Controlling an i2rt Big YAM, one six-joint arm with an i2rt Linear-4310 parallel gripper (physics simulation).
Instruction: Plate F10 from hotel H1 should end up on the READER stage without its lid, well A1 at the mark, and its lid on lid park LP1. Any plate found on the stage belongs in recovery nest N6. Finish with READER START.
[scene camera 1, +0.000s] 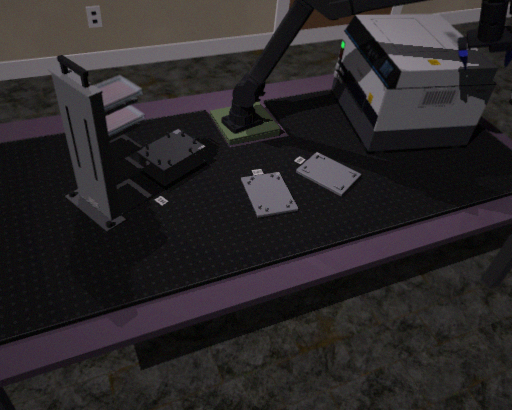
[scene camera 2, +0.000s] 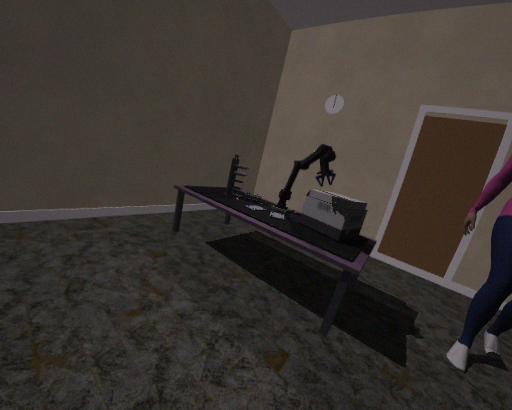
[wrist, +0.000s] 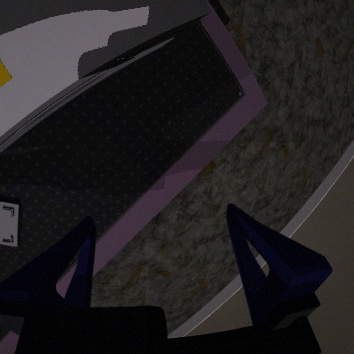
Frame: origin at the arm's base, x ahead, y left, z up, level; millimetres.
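Seen in the pictures: gripper, fingertip midpoint: (scene camera 1: 484, 67) (scene camera 2: 325, 185) (wrist: 159, 216); arm's base at its link origin: (scene camera 1: 242, 122) (scene camera 2: 280, 207).
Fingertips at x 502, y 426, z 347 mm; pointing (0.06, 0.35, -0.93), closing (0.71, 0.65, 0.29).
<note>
Pixels of each thing's top centre, then the offset from my fingertips to it. "spot": a spot on its surface instead.
- grey reader at its top centre: (scene camera 1: 420, 39) (scene camera 2: 339, 195) dx -283, dy +88, dz -61 mm
- green lamp at its top centre: (scene camera 1: 343, 42) dx -512, dy -11, dz -150 mm
- upper pinkish plate at its top centre: (scene camera 1: 109, 90) dx -381, dy -902, dz -35 mm
- lower pinkish plate at its top centre: (scene camera 1: 112, 116) dx -381, dy -902, dz -106 mm
- dark block with pegs, top centre: (scene camera 1: 171, 144) (scene camera 2: 253, 193) dx -427, dy -728, dz -283 mm
- pale pad with pegs, surface spot: (scene camera 1: 270, 195) (scene camera 2: 255, 207) spot: dx -159, dy -552, dz -349 mm
- pale pad with corner brackets, surface spot: (wrist: 7, 225) spot: dx -101, dy -316, dz -347 mm
My gripper (scene camera 1: 486, 59) (scene camera 2: 325, 184) (wrist: 159, 216) is open and empty, with blue fingers, high above the reader's side of the table. The white and grey reader (scene camera 1: 430, 107) (scene camera 2: 335, 210) (wrist: 45, 65) stands at the table's right part; its top looks closed and no stage shows. A green lamp (scene camera 1: 343, 45) is lit beside it. The tall grey hotel (scene camera 1: 82, 135) (scene camera 2: 231, 177) stands at the left. An upper pinkish plate (scene camera 1: 120, 93) and a lower pinkish plate (scene camera 1: 122, 120) show behind it. I cannot tell which is F10, nor whether they are lidded.
A dark block with pegs (scene camera 1: 172, 150) stands beside the hotel. A pale pad with pegs (scene camera 1: 270, 195) (scene camera 2: 256, 207) and a pale pad with corner brackets (scene camera 1: 328, 173) (scene camera 2: 277, 215) (wrist: 7, 225) lie mid-table. Their labels are unreadable. A person (scene camera 2: 500, 250) stands at the right.
</note>
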